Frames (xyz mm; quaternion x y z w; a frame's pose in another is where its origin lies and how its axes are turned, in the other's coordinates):
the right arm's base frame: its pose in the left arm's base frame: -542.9 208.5 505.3 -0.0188 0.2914 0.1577 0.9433
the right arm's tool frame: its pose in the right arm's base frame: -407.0 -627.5 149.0 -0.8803 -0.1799 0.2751 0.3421
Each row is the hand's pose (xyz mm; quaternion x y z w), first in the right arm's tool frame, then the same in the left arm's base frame.
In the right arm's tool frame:
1: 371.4 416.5 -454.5 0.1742 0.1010 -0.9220 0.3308
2: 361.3 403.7 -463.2 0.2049 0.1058 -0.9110 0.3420
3: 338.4 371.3 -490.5 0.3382 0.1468 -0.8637 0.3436
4: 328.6 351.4 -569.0 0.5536 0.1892 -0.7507 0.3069
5: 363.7 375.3 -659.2 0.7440 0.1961 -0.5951 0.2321
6: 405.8 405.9 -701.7 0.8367 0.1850 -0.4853 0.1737
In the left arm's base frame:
1: -78.6 -642.3 334.0 -0.0561 -0.6071 -0.1390 0.7803
2: -72.0 -641.7 351.3 -0.0596 -0.5823 -0.1264 0.8009
3: -49.5 -639.7 393.8 -0.0519 -0.4588 -0.1133 0.8797
4: 24.9 -649.5 425.8 -0.0046 -0.2322 -0.0857 0.9689
5: 119.3 -663.9 397.4 0.0742 0.0077 -0.0458 0.9962
6: 169.2 -667.8 352.6 0.1300 0.1492 -0.0177 0.9801

